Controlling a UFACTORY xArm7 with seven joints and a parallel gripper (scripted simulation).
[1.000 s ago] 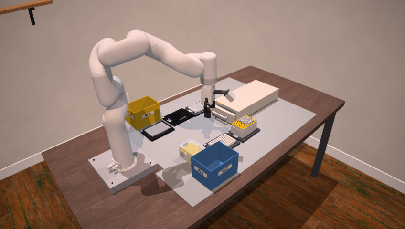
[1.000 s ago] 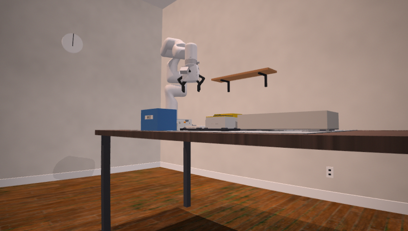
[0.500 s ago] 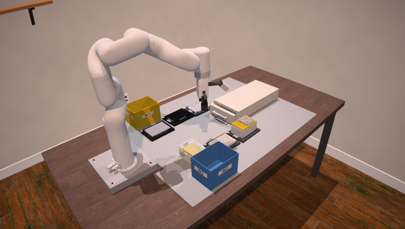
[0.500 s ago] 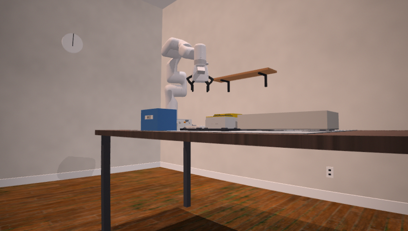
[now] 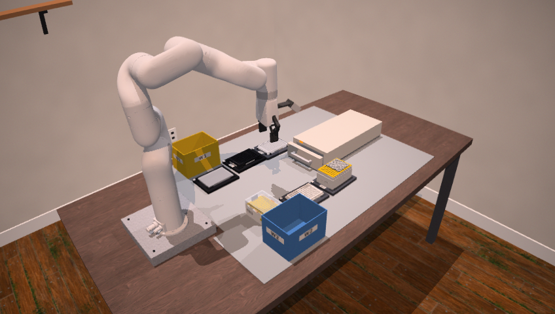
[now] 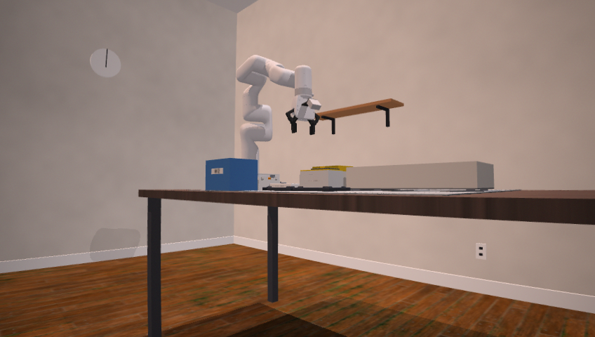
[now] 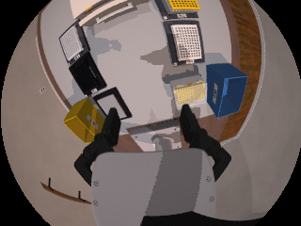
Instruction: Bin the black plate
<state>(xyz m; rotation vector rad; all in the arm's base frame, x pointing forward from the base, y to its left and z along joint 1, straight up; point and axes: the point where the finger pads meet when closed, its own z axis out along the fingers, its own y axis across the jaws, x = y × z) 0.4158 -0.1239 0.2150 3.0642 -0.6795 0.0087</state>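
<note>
Right now the black plate is 10 cm ahead of my hand, 22 cm to the left of it and 23 cm below it. Also, from my hand: yellow-topped tip box: 19 cm ahead, 19 cm to the right, 20 cm below; then white plate: 2 cm ahead, 15 cm to the right, 23 cm below; then work nest N3: 10 cm ahead, 22 cm to the left, 25 cm below.
</note>
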